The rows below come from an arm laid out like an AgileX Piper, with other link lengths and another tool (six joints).
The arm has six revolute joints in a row. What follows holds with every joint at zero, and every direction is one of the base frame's.
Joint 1 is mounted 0.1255 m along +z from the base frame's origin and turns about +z.
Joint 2 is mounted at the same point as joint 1 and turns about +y.
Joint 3 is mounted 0.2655 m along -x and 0.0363 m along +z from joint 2 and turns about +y.
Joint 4 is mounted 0.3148 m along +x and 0.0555 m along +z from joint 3 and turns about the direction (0.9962, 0, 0.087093).
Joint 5 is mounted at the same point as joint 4 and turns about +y.
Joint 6 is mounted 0.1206 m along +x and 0.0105 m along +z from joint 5 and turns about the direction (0.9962, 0, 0.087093).
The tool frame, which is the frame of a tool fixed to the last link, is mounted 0.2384 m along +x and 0.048 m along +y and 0.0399 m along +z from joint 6; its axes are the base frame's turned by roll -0.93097, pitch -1.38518 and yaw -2.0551 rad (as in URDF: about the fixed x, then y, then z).
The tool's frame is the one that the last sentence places.
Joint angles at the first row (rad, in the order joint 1, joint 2, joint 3, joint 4, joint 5, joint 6):
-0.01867 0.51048 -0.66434 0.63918 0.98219 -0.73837
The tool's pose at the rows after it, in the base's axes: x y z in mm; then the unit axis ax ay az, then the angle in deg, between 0 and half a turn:
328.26 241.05 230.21 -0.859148 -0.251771 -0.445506 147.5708
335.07 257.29 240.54 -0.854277 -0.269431 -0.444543 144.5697
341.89 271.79 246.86 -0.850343 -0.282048 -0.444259 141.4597
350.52 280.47 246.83 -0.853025 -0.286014 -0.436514 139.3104
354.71 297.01 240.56 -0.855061 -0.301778 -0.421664 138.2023
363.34 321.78 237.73 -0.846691 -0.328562 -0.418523 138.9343
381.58 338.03 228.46 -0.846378 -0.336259 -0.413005 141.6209
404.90 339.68 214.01 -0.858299 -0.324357 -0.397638 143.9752
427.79 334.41 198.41 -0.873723 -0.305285 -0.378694 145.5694
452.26 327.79 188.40 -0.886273 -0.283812 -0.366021 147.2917
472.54 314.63 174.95 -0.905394 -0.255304 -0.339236 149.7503
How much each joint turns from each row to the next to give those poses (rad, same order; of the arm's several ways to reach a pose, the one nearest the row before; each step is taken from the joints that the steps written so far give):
0.00002 0.10646 -0.05704 0.09620 0.01899 -0.08663
0.00000 0.08810 -0.04241 0.08261 0.00217 -0.07664
0.00002 0.07877 -0.02611 0.08325 -0.00003 -0.07395
0.00454 0.07690 -0.03154 0.04370 0.00192 -0.03603
0.05504 0.07549 -0.03740 0.00009 -0.02270 -0.00838
0.10320 0.07657 -0.05176 -0.02909 -0.07693 0.00075
0.09783 0.07715 -0.06130 -0.09259 -0.09100 0.06887
0.03796 0.08464 -0.06835 -0.09557 -0.03630 0.09113
0.00331 0.08330 -0.06669 -0.06995 -0.00195 0.07720
0.00205 0.07723 -0.07407 -0.07328 0.00000 0.08525
0.00151 0.07872 -0.09688 -0.11539 0.04571 0.13528

